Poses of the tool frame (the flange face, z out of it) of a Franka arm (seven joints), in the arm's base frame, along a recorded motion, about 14 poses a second.
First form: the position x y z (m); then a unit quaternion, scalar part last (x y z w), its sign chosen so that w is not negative.
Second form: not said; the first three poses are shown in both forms.
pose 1, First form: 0.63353 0.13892 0.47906 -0.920 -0.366 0.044 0.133
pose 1, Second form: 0.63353 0.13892 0.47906 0.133 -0.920 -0.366 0.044
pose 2, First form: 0.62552 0.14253 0.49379 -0.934 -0.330 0.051 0.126
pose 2, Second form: 0.62552 0.14253 0.49379 0.126 -0.934 -0.330 0.051
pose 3, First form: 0.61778 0.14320 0.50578 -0.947 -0.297 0.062 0.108
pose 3, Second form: 0.61778 0.14320 0.50578 0.108 -0.947 -0.297 0.062
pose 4, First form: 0.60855 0.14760 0.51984 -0.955 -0.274 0.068 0.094
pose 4, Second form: 0.60855 0.14760 0.51984 0.094 -0.955 -0.274 0.068
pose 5, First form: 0.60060 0.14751 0.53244 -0.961 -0.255 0.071 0.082
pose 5, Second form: 0.60060 0.14751 0.53244 0.082 -0.961 -0.255 0.071
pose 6, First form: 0.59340 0.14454 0.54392 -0.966 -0.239 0.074 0.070
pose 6, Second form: 0.59340 0.14454 0.54392 0.070 -0.966 -0.239 0.074
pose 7, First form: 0.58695 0.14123 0.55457 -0.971 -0.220 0.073 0.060
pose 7, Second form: 0.58695 0.14123 0.55457 0.060 -0.971 -0.220 0.073
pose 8, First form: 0.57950 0.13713 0.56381 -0.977 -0.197 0.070 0.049
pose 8, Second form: 0.57950 0.13713 0.56381 0.049 -0.977 -0.197 0.070
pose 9, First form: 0.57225 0.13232 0.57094 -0.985 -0.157 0.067 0.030
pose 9, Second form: 0.57225 0.13232 0.57094 0.030 -0.985 -0.157 0.067
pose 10, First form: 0.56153 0.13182 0.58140 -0.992 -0.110 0.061 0.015
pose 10, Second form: 0.56153 0.13182 0.58140 0.015 -0.992 -0.110 0.061
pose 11, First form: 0.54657 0.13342 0.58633 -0.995 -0.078 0.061 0.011
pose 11, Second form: 0.54657 0.13342 0.58633 0.011 -0.995 -0.078 0.061
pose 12, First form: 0.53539 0.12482 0.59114 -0.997 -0.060 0.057 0.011
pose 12, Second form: 0.53539 0.12482 0.59114 0.011 -0.997 -0.060 0.057
